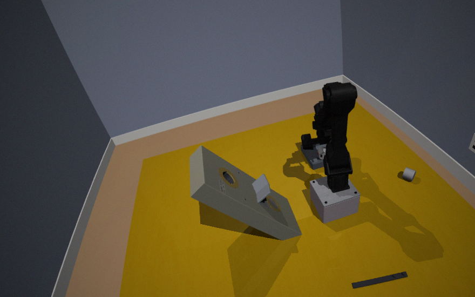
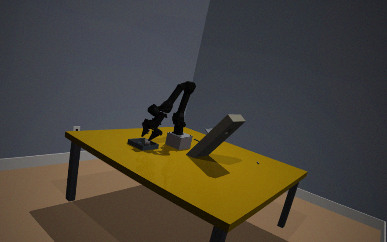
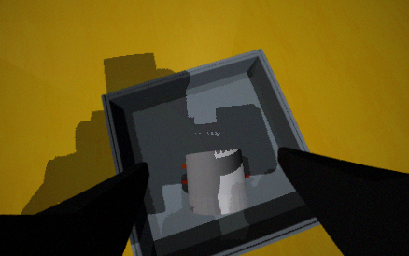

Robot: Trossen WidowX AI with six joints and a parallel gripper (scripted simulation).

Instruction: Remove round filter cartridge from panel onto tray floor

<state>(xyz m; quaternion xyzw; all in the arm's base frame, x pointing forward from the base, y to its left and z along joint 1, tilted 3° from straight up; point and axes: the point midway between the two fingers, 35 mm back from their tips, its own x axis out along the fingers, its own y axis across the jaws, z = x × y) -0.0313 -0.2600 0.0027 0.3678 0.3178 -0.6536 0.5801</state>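
Right now my gripper tip is 2 cm to the right of the round grey filter cartridge and 2 cm above it. Also, from my gripper tip: dark tray (1 cm to the right, 4 cm below); beige service panel (36 cm ahead, 30 cm to the left, 13 cm above).
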